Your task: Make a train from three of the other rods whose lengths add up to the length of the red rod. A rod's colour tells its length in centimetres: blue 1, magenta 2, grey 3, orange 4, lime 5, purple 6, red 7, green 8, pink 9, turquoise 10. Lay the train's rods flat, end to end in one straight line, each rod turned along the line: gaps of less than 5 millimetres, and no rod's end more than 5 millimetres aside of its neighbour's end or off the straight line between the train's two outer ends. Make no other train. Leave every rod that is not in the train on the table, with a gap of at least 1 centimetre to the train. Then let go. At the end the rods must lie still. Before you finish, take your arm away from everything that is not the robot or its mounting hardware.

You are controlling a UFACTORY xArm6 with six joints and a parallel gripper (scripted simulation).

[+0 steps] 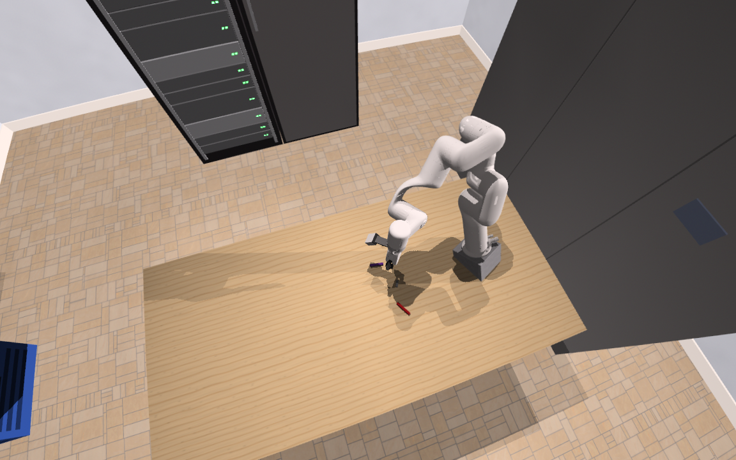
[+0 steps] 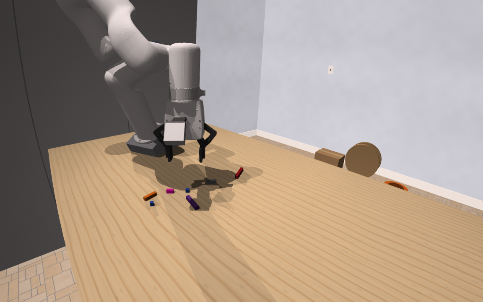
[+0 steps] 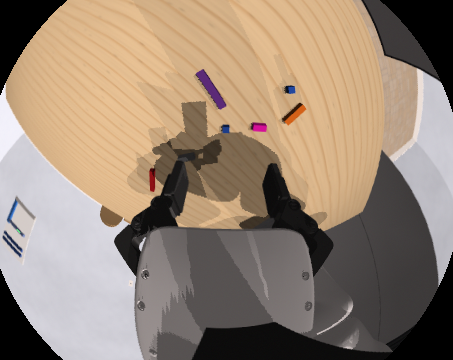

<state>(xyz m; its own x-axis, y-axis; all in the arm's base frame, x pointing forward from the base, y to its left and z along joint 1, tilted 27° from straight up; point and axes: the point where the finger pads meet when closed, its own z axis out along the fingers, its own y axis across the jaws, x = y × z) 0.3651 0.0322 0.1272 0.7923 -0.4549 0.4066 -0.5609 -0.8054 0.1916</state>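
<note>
Right now the magenta rod is 2 cm behind my hand, 4 cm to the right of it and 11 cm below it. The rest, counted from my hand: purple rod: 6 cm ahead, 2 cm to the right, 11 cm below; then orange rod: 3 cm behind, 10 cm to the right, 11 cm below; then grey rod: 1 cm behind, 9 cm to the left, 11 cm below.
</note>
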